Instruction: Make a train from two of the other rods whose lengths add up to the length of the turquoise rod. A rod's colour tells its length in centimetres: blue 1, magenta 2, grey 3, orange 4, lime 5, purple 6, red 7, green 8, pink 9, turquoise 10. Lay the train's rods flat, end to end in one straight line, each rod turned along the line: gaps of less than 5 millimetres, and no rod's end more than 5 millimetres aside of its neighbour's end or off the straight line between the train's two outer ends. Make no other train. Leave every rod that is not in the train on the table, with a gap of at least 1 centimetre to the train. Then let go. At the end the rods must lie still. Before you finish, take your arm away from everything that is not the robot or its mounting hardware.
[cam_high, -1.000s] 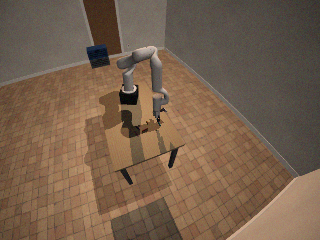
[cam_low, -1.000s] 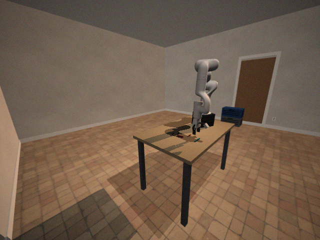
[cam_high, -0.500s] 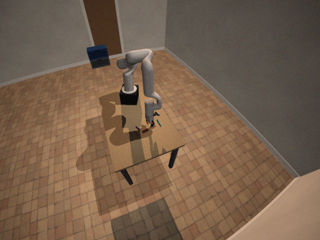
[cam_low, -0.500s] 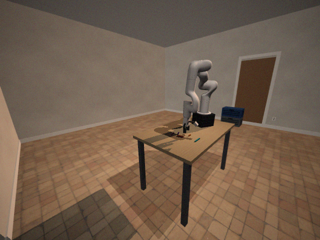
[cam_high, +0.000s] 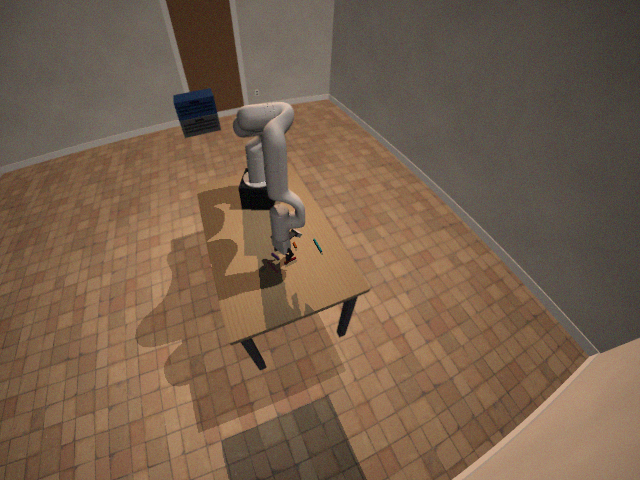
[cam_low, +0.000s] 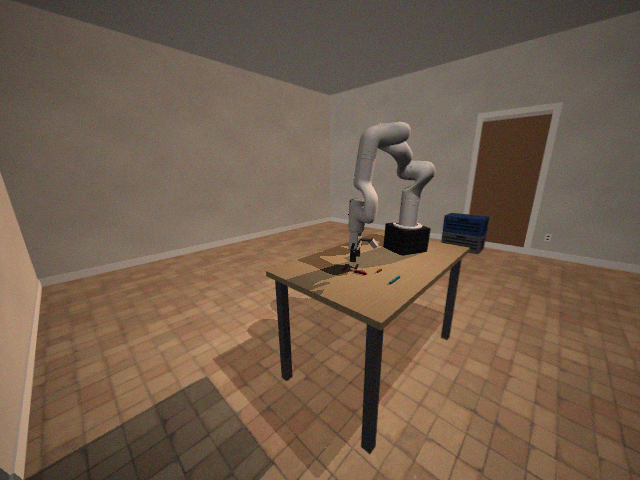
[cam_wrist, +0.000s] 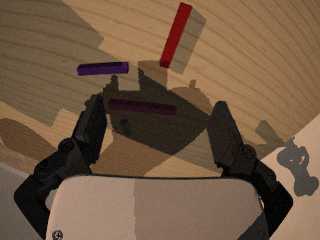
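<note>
The grey rod lies 10 mm behind my hand, 120 mm to the right of it and 80 mm below it. Also, from my hand: purple rod 60 mm behind, 20 mm to the right, 80 mm below; pink rod 60 mm to the right, 80 mm below; red rod 40 mm to the left, 80 mm below.
</note>
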